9 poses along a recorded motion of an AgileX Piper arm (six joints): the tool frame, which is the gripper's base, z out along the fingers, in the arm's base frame.
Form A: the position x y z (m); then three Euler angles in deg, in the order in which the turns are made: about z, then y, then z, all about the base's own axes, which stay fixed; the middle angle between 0 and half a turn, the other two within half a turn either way.
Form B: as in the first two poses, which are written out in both.
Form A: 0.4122 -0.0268 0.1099 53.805 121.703 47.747
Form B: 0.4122 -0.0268 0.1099 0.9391 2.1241 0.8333
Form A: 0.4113 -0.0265 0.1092 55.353 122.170 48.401
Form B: 0.4113 -0.0265 0.1092 0.9661 2.1323 0.8448
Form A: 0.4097 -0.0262 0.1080 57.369 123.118 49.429
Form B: 0.4097 -0.0262 0.1080 1.0013 2.1488 0.8627
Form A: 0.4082 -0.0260 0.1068 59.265 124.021 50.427
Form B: 0.4082 -0.0260 0.1068 1.0344 2.1646 0.8801
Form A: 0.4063 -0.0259 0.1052 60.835 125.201 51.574
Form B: 0.4063 -0.0259 0.1052 1.0618 2.1852 0.9001
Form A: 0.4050 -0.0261 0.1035 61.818 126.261 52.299
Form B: 0.4050 -0.0261 0.1035 1.0789 2.2037 0.9128
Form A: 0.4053 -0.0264 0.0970 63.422 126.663 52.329
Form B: 0.4053 -0.0264 0.0970 1.1069 2.2107 0.9133
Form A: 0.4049 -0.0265 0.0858 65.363 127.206 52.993
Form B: 0.4049 -0.0265 0.0858 1.1408 2.2202 0.9249
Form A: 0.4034 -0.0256 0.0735 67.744 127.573 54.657
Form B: 0.4034 -0.0256 0.0735 1.1824 2.2266 0.9539
